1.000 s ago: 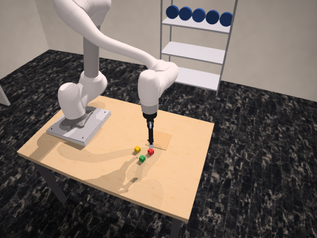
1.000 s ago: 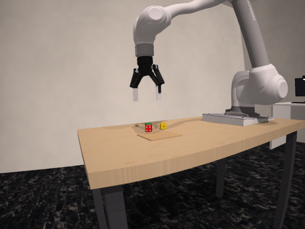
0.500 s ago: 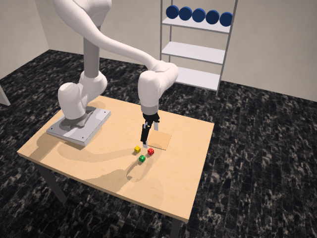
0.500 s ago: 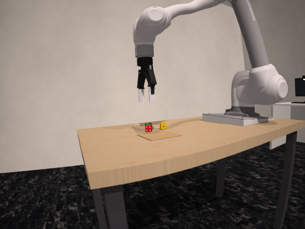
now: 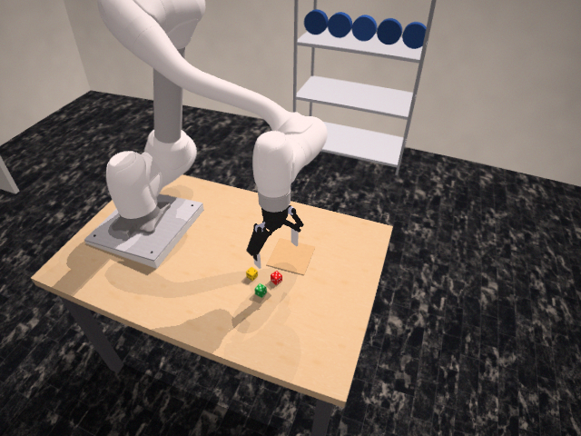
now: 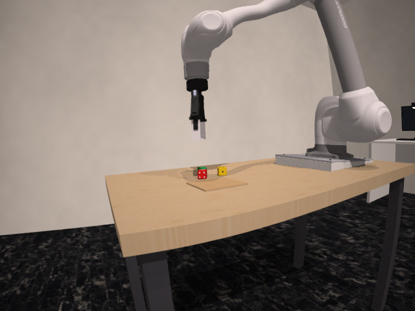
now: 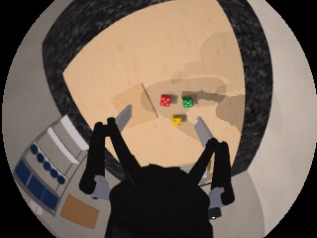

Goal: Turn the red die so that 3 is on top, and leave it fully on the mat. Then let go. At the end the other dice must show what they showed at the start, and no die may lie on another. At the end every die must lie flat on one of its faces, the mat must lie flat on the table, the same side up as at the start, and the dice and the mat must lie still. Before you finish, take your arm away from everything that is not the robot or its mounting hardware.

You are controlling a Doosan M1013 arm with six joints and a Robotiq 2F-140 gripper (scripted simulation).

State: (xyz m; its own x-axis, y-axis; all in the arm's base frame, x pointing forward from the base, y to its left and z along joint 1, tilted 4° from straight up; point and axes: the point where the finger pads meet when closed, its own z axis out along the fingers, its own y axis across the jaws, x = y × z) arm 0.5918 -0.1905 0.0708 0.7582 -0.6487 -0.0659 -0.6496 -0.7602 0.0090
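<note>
My hand is 130 mm above the red die. Also, from my hand: mat: 30 mm ahead, 120 mm to the left, 140 mm below; green die: 40 mm behind, 60 mm to the right, 130 mm below; yellow die: 90 mm behind, 130 mm below.
</note>
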